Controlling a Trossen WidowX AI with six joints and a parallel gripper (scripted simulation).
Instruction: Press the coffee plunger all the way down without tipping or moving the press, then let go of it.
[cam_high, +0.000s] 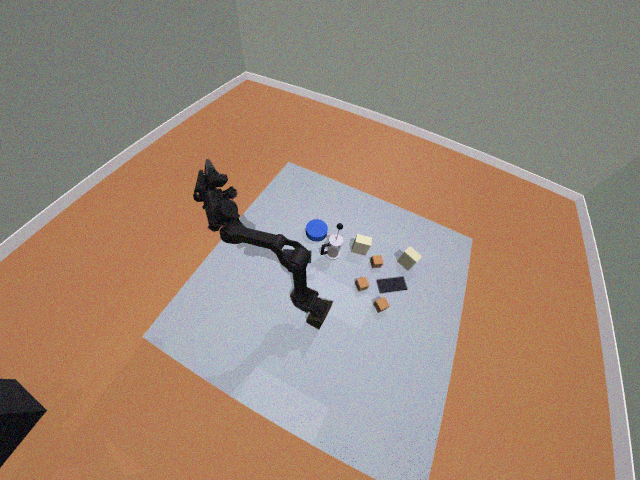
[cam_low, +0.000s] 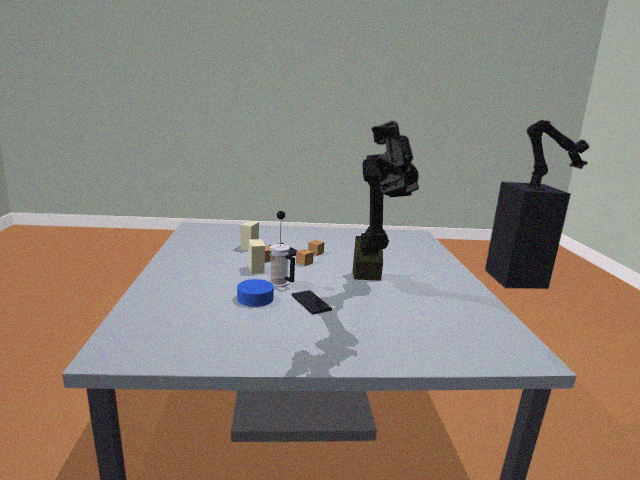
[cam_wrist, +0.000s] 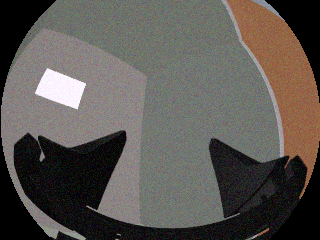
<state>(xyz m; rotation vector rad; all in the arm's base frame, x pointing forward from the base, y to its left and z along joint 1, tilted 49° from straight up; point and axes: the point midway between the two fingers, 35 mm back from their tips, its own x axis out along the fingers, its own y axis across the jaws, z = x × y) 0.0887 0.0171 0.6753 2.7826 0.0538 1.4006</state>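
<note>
The glass coffee press lies 200 mm ahead of my gripper tip, 450 mm to the right of it and 430 mm below it.
</note>
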